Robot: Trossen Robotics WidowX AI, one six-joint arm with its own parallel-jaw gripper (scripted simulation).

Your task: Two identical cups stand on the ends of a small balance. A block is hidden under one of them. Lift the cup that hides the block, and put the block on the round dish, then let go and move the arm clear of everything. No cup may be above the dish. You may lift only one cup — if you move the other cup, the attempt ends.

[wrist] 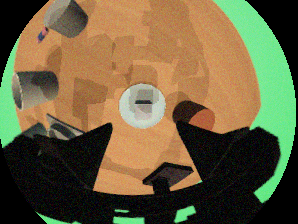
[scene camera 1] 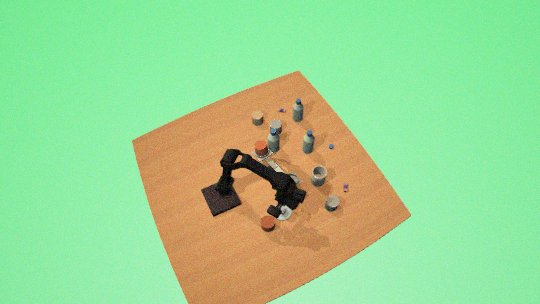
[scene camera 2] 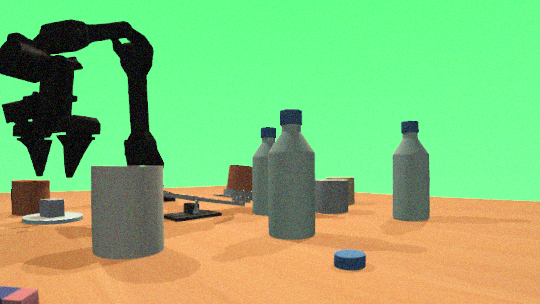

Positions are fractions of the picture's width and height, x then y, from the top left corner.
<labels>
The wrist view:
my gripper: 0.49, 0.56
brown cup: 0.65, 0.51
round white dish: 0.47, 0.41
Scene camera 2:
my gripper: 0.10, 0.58
grey balance: 0.44, 0.65
</labels>
